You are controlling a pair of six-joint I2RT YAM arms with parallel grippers.
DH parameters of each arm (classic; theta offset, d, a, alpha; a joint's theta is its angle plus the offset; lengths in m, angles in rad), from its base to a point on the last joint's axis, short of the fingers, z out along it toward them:
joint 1: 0 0.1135 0.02 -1.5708
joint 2: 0 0 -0.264 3.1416
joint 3: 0.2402 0 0.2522 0
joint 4: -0.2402 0 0.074 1.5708
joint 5: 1.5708 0 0 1.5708
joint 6: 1.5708 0.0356 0 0
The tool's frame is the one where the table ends.
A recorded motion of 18 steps. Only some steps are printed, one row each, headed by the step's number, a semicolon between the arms.
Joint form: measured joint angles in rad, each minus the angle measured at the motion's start. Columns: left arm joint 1, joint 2, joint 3, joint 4, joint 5, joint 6; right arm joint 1, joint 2, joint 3, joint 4, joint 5, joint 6.
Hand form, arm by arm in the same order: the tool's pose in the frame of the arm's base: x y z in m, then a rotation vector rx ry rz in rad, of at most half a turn. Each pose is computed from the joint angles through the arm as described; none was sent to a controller.
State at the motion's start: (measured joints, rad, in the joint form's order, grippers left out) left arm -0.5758 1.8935 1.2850 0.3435 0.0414 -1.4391; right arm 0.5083 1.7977 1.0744 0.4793 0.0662 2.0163
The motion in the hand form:
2: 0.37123 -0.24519 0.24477 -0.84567 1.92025 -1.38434; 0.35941 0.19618 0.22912 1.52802 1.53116 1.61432
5: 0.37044 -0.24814 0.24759 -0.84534 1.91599 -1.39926; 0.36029 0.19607 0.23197 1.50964 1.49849 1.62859
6: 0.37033 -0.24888 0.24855 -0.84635 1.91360 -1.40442; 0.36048 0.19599 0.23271 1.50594 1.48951 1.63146
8: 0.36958 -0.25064 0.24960 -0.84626 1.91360 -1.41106; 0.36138 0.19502 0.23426 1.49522 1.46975 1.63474
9: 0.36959 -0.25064 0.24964 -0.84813 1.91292 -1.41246; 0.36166 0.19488 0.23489 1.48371 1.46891 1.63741
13: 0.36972 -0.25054 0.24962 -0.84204 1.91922 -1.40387; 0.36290 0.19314 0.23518 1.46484 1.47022 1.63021
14: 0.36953 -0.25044 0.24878 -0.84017 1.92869 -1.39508; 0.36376 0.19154 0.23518 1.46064 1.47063 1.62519
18: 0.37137 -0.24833 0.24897 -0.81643 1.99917 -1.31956; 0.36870 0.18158 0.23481 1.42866 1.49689 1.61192
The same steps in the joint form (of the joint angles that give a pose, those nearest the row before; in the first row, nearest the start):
2: -0.0046 0.0000 0.0011 0.0000 0.0000 -0.0027; -0.0019 0.0000 0.0000 0.0187 0.0114 -0.0030
5: -0.0111 0.0000 0.0095 -0.0004 0.0004 -0.0111; -0.0019 0.0008 0.0000 0.0481 0.0263 -0.0076
6: -0.0126 0.0000 0.0122 0.0000 0.0004 -0.0145; -0.0019 0.0008 0.0000 0.0550 0.0309 -0.0084
8: -0.0168 0.0000 0.0156 -0.0011 0.0004 -0.0187; -0.0042 0.0011 0.0000 0.0705 0.0404 -0.0137
9: -0.0168 0.0000 0.0156 -0.0008 0.0004 -0.0206; -0.0050 0.0015 0.0000 0.0778 0.0389 -0.0210
13: -0.0164 0.0000 0.0179 -0.0084 0.0008 -0.0126; -0.0103 0.0027 0.0000 0.0847 0.0370 -0.0389
14: -0.0164 0.0000 0.0183 -0.0175 0.0015 -0.0076; -0.0149 0.0027 0.0000 0.0847 0.0351 -0.0450
18: -0.0095 0.0000 0.0485 -0.1144 0.0095 0.0420; -0.0454 0.0023 -0.0011 0.0835 -0.0054 -0.0809

